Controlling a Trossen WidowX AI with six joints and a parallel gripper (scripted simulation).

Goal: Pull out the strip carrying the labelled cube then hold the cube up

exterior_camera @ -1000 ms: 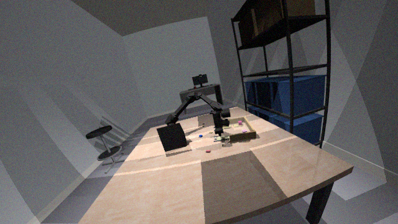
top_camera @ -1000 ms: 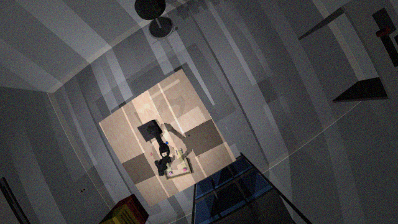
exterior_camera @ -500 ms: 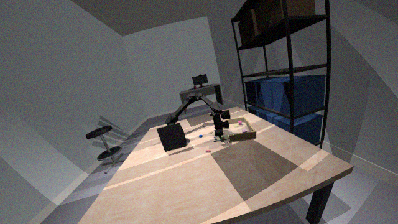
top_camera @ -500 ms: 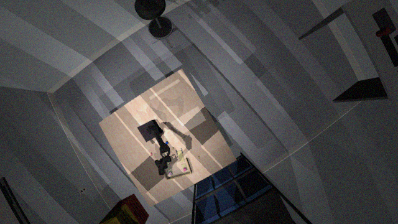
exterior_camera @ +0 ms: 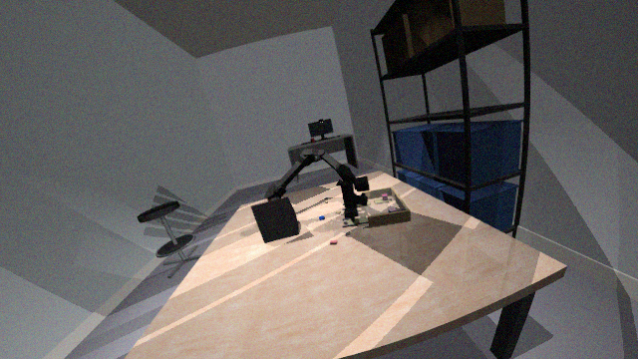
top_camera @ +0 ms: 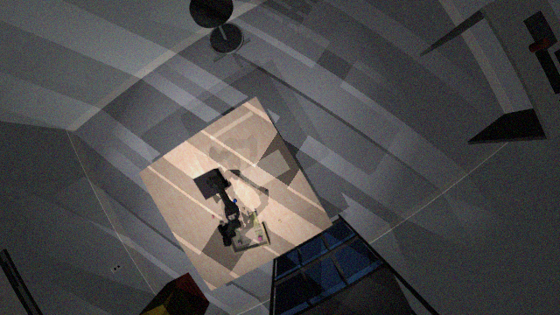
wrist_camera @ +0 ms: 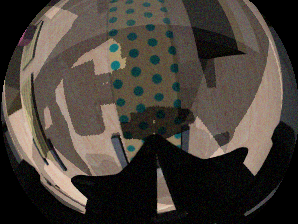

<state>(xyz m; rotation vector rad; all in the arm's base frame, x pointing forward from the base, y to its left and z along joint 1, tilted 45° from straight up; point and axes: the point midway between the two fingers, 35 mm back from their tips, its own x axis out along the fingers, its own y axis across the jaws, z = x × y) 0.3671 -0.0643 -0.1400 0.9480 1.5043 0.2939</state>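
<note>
My gripper tip is now 130 mm past the blue piece and 140 mm to the right of it. The rest, counted from my gripper tip: pink piece (140 mm behind, 110 mm to the right); then pale strip (110 mm ahead, 160 mm to the left).
</note>
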